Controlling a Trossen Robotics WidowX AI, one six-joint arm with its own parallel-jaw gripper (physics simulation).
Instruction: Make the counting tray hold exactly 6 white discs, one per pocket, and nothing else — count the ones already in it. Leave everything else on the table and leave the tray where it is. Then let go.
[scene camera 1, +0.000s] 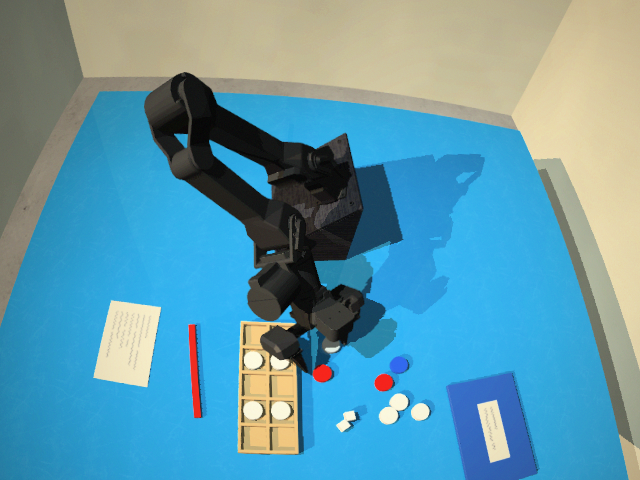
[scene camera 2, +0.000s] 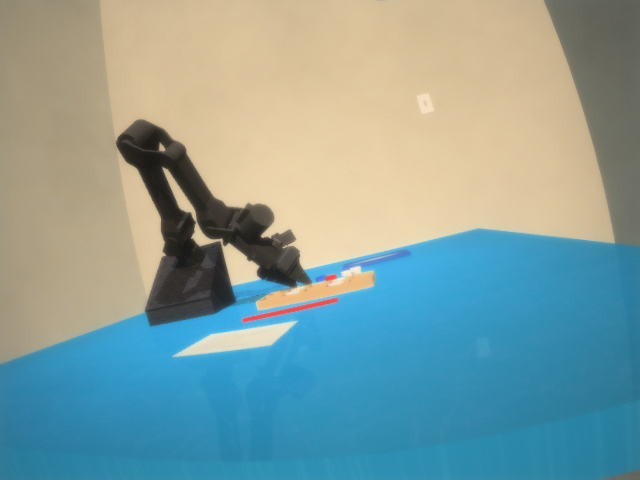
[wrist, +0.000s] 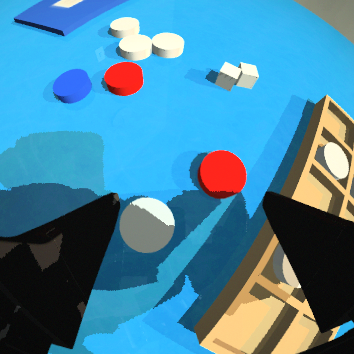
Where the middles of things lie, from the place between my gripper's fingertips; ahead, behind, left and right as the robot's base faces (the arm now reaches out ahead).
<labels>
My gripper is now 100 mm to the left of the wooden counting tray (scene camera 1: 266, 386) and 60 mm short of it. The rest, counted from my hand: blue disc (wrist: 72, 85) (140 mm to the left, 10 mm below).
</labels>
